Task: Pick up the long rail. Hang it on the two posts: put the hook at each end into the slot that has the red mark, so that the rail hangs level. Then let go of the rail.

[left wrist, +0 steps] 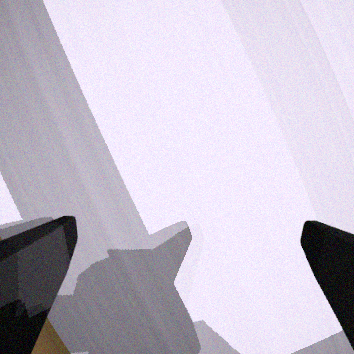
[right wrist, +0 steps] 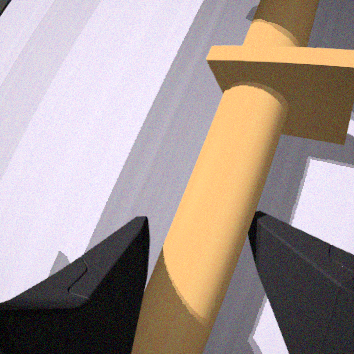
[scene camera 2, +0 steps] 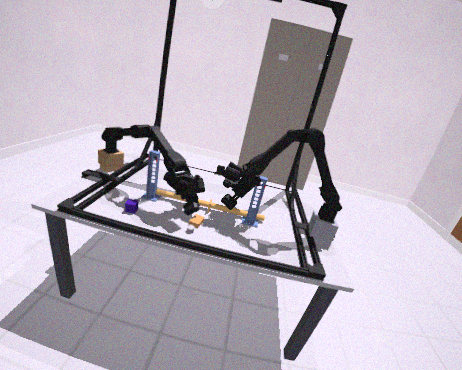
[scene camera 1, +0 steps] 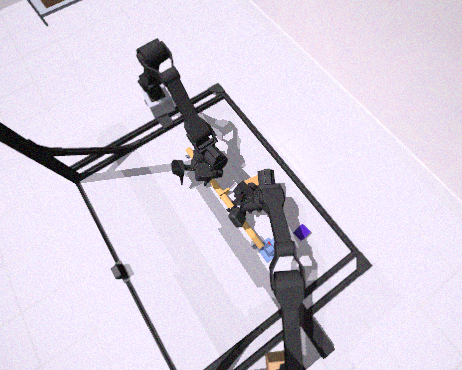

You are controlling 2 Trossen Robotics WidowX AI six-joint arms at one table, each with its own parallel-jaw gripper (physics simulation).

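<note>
The long orange rail lies low, close to the table, along the two posts. A square plate sits around its middle. In scene camera 2 one blue post stands at the left and the other blue post at the right, each with a red mark near its top. My right gripper is shut on the rail beside the plate. My left gripper is open and empty, above and beside the rail. The rail's hooks are too small to make out.
A purple cube and an orange block lie on the table near the right arm. A black frame borders the work area. A brown box and a grey box stand under the arm bases.
</note>
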